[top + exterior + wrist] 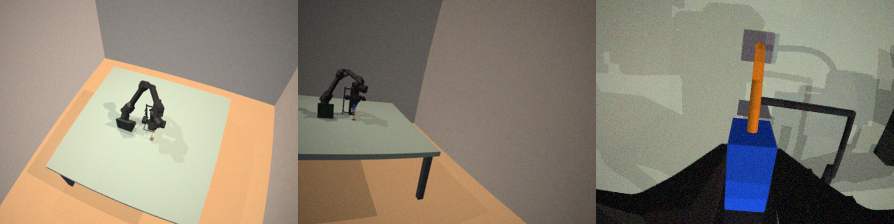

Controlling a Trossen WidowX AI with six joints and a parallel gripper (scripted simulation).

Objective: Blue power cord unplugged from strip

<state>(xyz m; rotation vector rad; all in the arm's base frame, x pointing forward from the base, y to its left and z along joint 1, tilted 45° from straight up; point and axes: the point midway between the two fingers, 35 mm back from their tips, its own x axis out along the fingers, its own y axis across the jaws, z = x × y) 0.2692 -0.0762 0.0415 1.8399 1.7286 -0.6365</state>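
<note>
My gripper tip is 3 cm to the right of the blue plug. From my gripper tip the other things lie so: grey piece (10 cm below, 5 cm to the right).
</note>
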